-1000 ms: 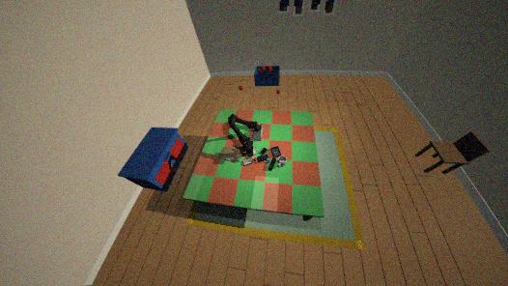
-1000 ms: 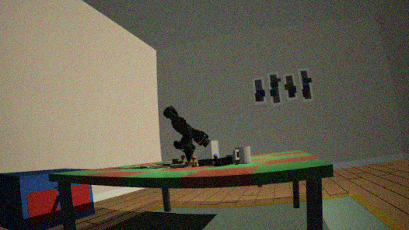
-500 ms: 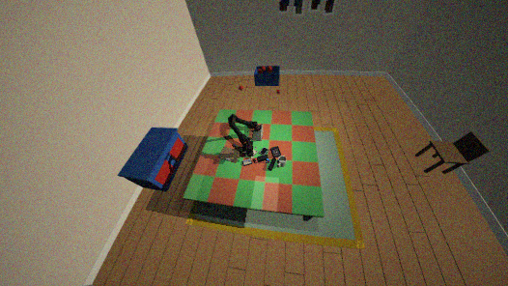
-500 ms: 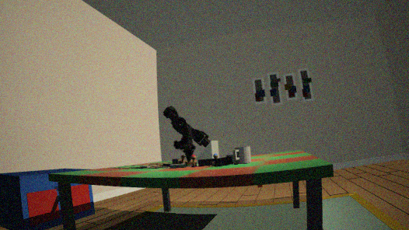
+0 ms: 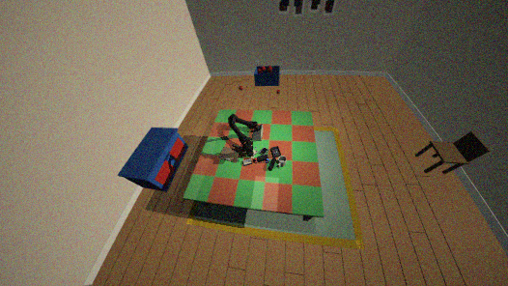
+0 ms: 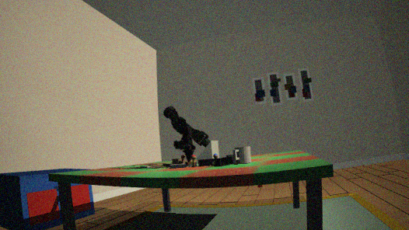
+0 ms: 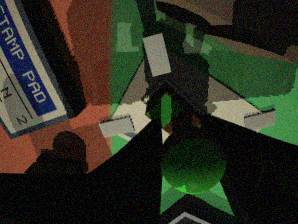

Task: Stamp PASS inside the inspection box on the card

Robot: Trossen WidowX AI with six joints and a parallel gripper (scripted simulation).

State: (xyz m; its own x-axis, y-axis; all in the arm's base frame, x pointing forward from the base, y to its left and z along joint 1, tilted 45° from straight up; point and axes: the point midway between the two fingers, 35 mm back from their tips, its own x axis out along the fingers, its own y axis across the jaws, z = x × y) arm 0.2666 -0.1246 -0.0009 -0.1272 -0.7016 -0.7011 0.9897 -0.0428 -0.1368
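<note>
Now: the beige card 3 cm below my gripper tip, 1 cm to the left of it and 1 cm behind it.
</note>
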